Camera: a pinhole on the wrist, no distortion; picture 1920 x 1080 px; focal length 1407.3 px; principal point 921.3 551.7 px. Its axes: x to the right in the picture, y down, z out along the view. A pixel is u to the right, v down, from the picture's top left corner.
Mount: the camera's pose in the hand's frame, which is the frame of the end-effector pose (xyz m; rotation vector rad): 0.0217 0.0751 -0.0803 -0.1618 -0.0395 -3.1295
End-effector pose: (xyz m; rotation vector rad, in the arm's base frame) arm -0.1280 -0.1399 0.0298 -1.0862 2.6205 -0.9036
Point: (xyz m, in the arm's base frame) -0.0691 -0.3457 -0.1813
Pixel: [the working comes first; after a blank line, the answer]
In the camera's frame: -0.0223 0.1085 0.3700

836.5 964.3
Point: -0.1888 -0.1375 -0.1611
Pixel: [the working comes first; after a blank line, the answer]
In the camera's frame: 0.0152 -0.0694 0.2118

1022.4 90.4
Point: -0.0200 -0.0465 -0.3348
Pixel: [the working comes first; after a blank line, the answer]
In the camera's frame: 0.2278 -0.1208 0.3501

1837.0 66.1
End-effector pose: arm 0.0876 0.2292 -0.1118 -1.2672 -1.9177 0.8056
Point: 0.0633 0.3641 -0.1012
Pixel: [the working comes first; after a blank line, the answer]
In the camera's frame: -0.1047 0.0542 0.0877

outside the picture
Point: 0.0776 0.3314 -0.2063
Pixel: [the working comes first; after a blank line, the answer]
In the camera's frame: -0.0436 -0.0251 0.1357

468.5 291.1
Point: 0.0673 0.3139 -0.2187
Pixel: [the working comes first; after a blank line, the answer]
In the camera's frame: -0.0259 -0.0237 0.1514

680.7 331.5
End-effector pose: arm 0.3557 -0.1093 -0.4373 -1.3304 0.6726 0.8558
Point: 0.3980 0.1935 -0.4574
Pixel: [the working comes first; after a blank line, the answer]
In the camera's frame: -0.0221 0.1010 0.3766

838.8 929.2
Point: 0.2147 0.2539 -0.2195
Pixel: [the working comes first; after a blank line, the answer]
In the camera's frame: 0.2742 0.0743 0.4495

1779.9 784.2
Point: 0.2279 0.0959 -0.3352
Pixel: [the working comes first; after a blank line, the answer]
In the camera's frame: 0.1764 0.0235 0.2871

1785.7 667.1
